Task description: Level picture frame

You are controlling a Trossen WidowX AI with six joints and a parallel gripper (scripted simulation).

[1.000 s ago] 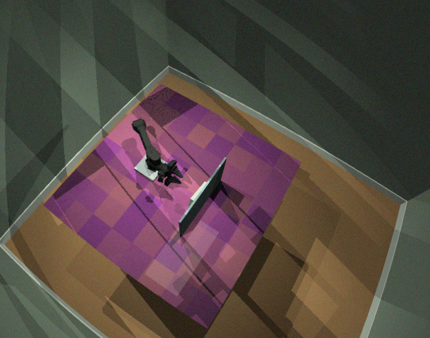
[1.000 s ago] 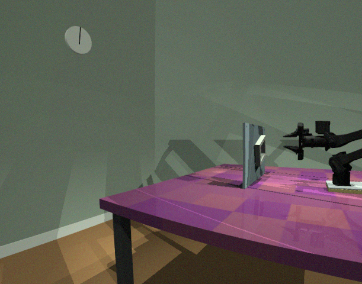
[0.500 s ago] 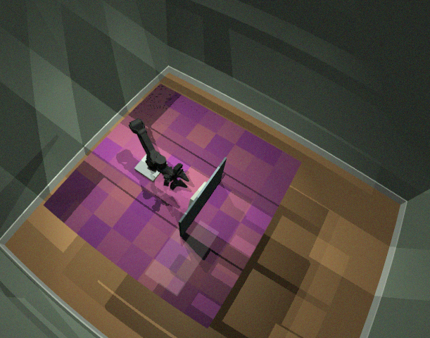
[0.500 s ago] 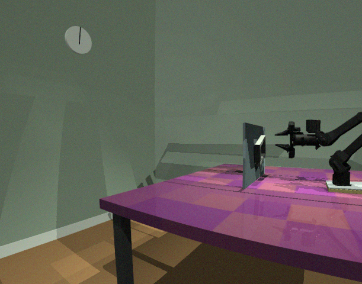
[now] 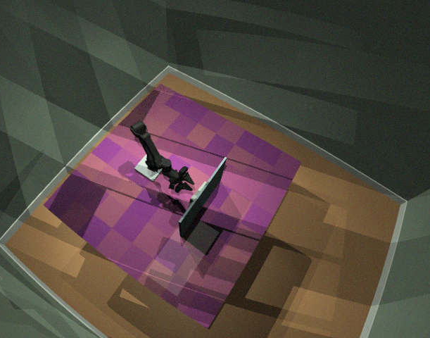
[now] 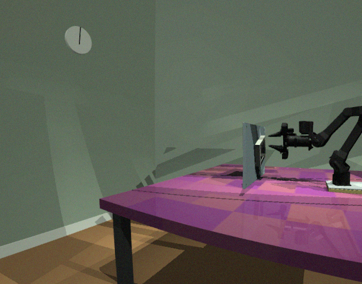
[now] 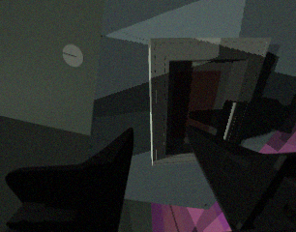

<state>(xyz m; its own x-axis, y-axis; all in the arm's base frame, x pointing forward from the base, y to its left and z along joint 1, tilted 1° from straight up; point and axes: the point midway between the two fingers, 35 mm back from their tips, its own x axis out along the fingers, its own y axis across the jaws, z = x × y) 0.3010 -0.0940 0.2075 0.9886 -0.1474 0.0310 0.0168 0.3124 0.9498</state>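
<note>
Now: the picture frame 50 mm below my gripper tip, 50 mm ahead of it and 30 mm to the right of it. From my gripper tip the other things lie so: wall panel: 70 mm below, 60 mm ahead, 10 mm to the right.
</note>
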